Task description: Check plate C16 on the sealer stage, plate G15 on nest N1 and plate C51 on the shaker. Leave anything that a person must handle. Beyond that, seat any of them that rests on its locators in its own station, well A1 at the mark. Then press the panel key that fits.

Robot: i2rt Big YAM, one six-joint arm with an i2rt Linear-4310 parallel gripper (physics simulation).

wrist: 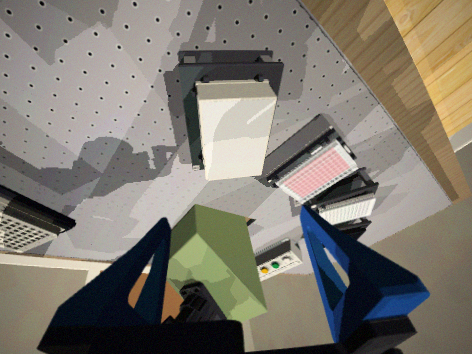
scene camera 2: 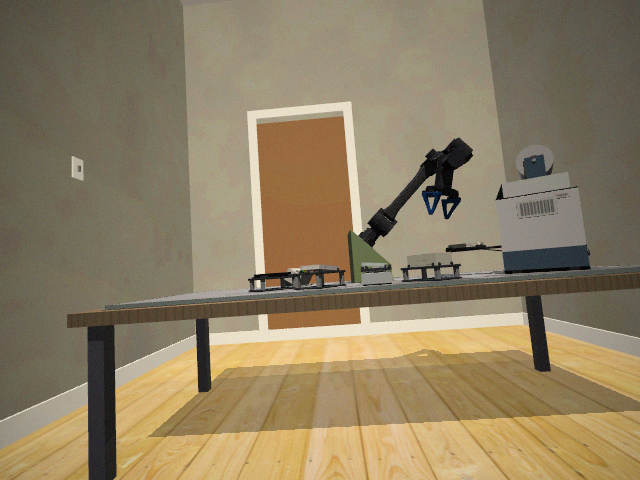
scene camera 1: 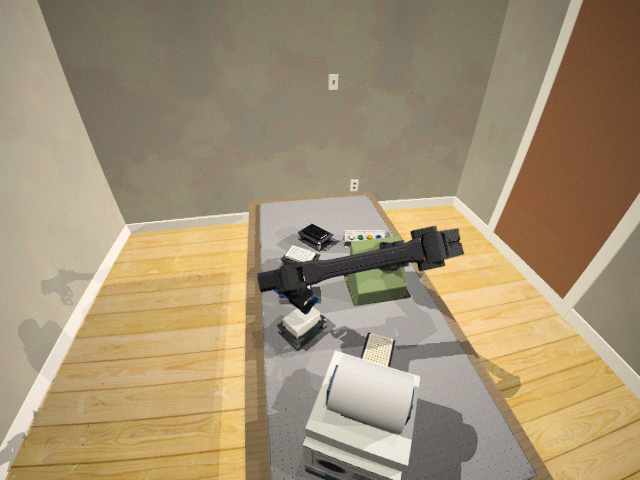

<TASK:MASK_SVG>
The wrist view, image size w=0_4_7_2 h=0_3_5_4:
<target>gripper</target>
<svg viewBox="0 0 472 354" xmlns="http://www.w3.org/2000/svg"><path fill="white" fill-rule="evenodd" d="M430 292L417 275L340 231L309 206L302 205L300 221L334 343L245 352L243 327L240 321L225 319L161 324L171 242L170 224L167 217L162 217L135 246L57 308L37 350L46 354L403 354L402 350L394 347L417 333L407 315L430 296ZM154 254L149 274L133 308L128 302L130 291ZM323 245L346 272L349 278L348 288L329 260Z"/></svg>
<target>pink well plate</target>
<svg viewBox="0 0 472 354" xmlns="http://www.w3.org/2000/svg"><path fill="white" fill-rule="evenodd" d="M358 167L339 142L333 139L332 143L326 144L282 176L279 181L275 181L275 184L279 186L279 189L303 204L356 171Z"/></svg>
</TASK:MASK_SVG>
